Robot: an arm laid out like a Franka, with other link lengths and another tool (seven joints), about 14 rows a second.
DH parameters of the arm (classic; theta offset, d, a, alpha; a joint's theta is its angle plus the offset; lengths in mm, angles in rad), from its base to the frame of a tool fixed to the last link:
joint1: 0 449.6 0 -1.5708
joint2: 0 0 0 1.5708
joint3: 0 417.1 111.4 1.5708
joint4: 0 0 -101.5 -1.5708
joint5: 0 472.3 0 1.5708
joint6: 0 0 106.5 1.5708
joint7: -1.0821 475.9 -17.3 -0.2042
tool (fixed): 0 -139.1 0 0
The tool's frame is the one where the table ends.
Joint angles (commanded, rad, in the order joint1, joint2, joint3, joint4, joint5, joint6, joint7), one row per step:
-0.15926 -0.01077 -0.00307 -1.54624 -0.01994 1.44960 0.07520
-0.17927 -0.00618 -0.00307 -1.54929 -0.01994 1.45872 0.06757
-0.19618 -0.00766 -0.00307 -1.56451 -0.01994 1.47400 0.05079
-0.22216 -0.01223 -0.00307 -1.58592 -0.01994 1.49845 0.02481
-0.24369 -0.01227 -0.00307 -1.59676 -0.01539 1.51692 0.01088
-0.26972 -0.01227 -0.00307 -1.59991 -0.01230 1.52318 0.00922
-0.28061 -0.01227 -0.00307 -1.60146 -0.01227 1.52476 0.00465
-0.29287 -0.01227 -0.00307 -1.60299 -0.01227 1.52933 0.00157
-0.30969 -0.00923 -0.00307 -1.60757 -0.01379 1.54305 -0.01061
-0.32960 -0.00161 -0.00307 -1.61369 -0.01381 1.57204 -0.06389
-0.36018 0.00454 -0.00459 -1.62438 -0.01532 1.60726 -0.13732
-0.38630 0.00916 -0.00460 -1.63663 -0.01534 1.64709 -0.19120
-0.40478 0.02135 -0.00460 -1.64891 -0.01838 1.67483 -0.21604
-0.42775 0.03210 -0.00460 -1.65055 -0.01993 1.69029 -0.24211
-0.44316 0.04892 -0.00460 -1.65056 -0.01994 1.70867 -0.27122
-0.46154 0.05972 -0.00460 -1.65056 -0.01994 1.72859 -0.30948
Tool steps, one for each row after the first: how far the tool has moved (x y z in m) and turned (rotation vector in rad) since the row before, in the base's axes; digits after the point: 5 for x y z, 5 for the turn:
0.00096 -0.01303 -0.00401 0.00039 -0.00142 -0.01223
-0.00080 -0.01114 -0.00622 0.00115 -0.00145 0.00011
-0.00136 -0.01718 -0.00709 0.00052 -0.00736 0.00040
0.00054 -0.01289 -0.00476 0.00366 -0.00851 -0.00735
-0.00280 -0.01520 -0.00135 0.00230 -0.00381 -0.02433
-0.00183 -0.00678 -0.00073 0.00032 -0.00006 -0.00631
-0.00117 -0.00784 -0.00057 -0.00067 -0.00293 -0.00913
0.00031 -0.01225 -0.00360 -0.00256 -0.00542 -0.00445
0.00450 -0.01681 -0.00648 -0.00222 -0.01456 0.03371
0.00148 -0.02586 -0.00751 -0.00520 -0.01651 0.04188
0.00321 -0.02172 -0.00694 -0.00765 -0.02076 0.02835
0.00148 -0.01602 -0.01286 -0.00398 -0.00141 0.00709
-0.00142 -0.01789 -0.00699 -0.00262 -0.00164 0.00355
0.00258 -0.01388 -0.01011 -0.00067 -0.00075 0.01406
0.00107 -0.01604 -0.00589 -0.00415 -0.00726 0.02027

